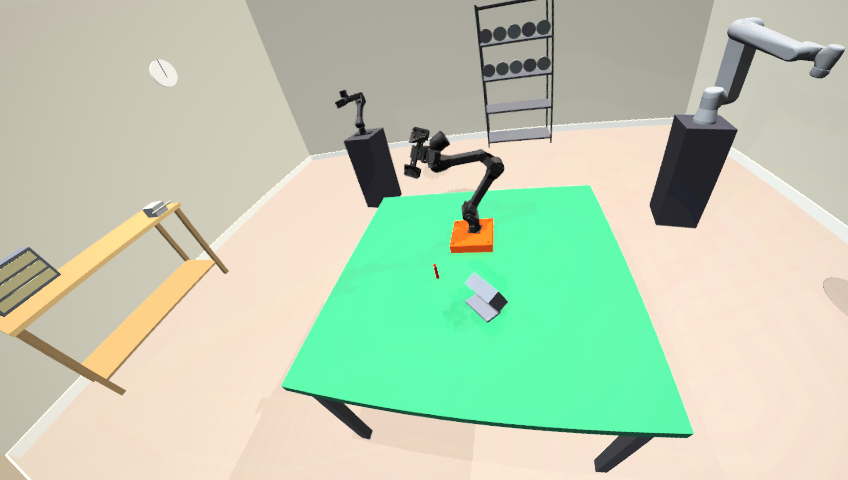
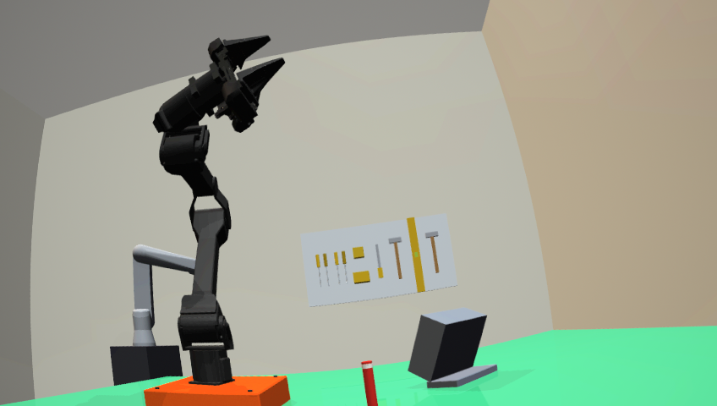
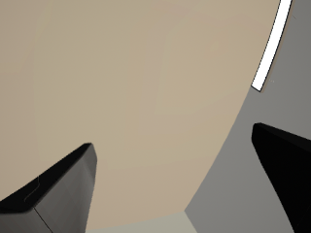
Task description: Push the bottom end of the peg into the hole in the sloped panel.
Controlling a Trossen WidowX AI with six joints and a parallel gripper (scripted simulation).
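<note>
My gripper tip is now 70 mm short of the red round peg, 40 mm to the right of it and 490 mm above it. Also, from my gripper tip: grey sloped panel (160 mm ahead, 290 mm to the left, 480 mm below).
</note>
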